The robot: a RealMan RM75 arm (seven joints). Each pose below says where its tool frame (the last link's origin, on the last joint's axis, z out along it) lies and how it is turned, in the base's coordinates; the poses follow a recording.
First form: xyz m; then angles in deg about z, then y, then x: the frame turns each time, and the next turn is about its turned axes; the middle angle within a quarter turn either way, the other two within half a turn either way.
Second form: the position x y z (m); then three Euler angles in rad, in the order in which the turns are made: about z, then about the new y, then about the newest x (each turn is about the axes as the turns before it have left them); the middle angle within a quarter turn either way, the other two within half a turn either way. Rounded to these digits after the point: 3 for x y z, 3 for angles.
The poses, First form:
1: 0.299 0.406 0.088 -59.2 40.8 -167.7
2: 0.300 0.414 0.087 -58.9 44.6 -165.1
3: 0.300 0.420 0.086 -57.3 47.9 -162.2
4: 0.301 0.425 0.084 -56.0 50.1 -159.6
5: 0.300 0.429 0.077 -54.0 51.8 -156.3
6: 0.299 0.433 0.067 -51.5 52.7 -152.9
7: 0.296 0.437 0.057 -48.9 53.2 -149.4
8: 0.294 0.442 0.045 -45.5 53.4 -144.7
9: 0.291 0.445 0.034 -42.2 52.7 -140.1
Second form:
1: 0.299 0.406 0.088 -1.033 0.712 -2.927
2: 0.300 0.414 0.087 -1.028 0.778 -2.882
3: 0.300 0.420 0.086 -1.000 0.836 -2.831
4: 0.301 0.425 0.084 -0.977 0.874 -2.786
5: 0.300 0.429 0.077 -0.942 0.904 -2.728
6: 0.299 0.433 0.067 -0.899 0.920 -2.669
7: 0.296 0.437 0.057 -0.853 0.929 -2.608
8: 0.294 0.442 0.045 -0.794 0.932 -2.525
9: 0.291 0.445 0.034 -0.737 0.920 -2.445
